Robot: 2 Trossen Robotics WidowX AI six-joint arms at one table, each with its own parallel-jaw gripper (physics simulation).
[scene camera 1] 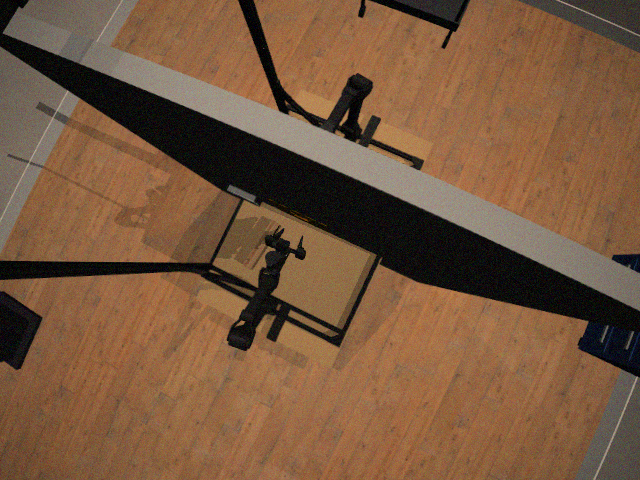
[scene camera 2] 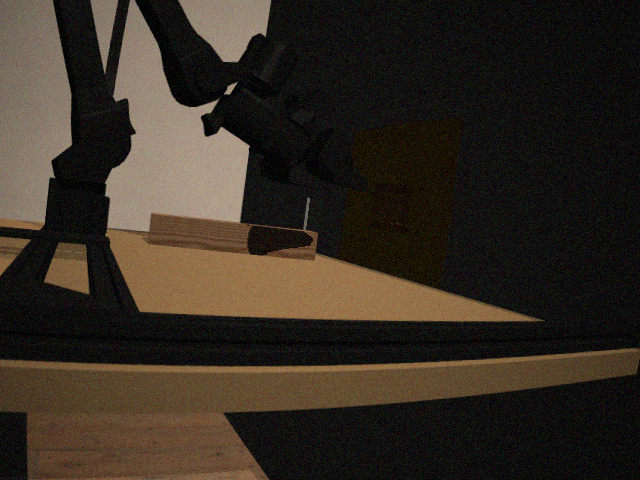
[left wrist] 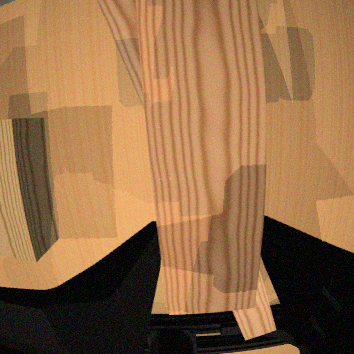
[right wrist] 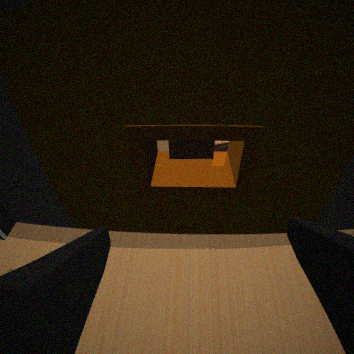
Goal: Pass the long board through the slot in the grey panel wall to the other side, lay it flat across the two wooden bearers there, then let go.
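My left gripper (left wrist: 208, 227) is shut on the long board (left wrist: 205, 125), beyond the wall. The board runs up that view above the table, its far end out of view. One wooden piece (left wrist: 120, 42) crosses diagonally beneath it; another (left wrist: 32, 185) lies at the left. They look like the bearers; contact with the board cannot be told. My right gripper (scene camera 1: 290, 235) (scene camera 2: 357, 181) (right wrist: 199, 232) is open and empty on the near side, facing the slot (right wrist: 195, 173) in the panel wall (scene camera 1: 217, 103) (scene camera 2: 522, 155). No board shows in the slot.
A wooden block (scene camera 2: 196, 232) lies on the near table (scene camera 1: 320, 268) (scene camera 2: 232, 284). A thin pale upright (scene camera 2: 307, 212) stands behind it. The left arm (scene camera 1: 351, 100) shows partly beyond the wall. A blue cabinet (scene camera 1: 612, 338) stands at the right edge.
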